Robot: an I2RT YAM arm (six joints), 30 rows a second.
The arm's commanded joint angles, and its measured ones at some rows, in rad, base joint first. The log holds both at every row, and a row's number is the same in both.
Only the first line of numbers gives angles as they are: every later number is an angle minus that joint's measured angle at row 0.
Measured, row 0: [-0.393 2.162 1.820 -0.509 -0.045 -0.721]
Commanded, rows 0 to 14: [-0.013 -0.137 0.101 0.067 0.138 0.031]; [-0.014 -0.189 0.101 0.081 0.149 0.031]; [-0.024 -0.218 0.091 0.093 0.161 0.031]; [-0.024 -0.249 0.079 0.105 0.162 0.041]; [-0.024 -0.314 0.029 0.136 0.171 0.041]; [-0.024 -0.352 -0.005 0.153 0.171 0.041]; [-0.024 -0.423 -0.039 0.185 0.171 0.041]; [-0.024 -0.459 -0.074 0.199 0.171 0.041]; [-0.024 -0.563 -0.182 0.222 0.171 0.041]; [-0.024 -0.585 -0.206 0.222 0.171 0.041]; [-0.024 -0.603 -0.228 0.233 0.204 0.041]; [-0.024 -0.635 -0.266 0.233 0.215 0.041]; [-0.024 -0.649 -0.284 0.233 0.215 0.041]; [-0.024 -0.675 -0.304 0.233 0.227 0.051]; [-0.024 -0.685 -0.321 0.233 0.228 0.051]
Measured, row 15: [-0.026 -0.692 -0.254 0.226 0.185 0.019]
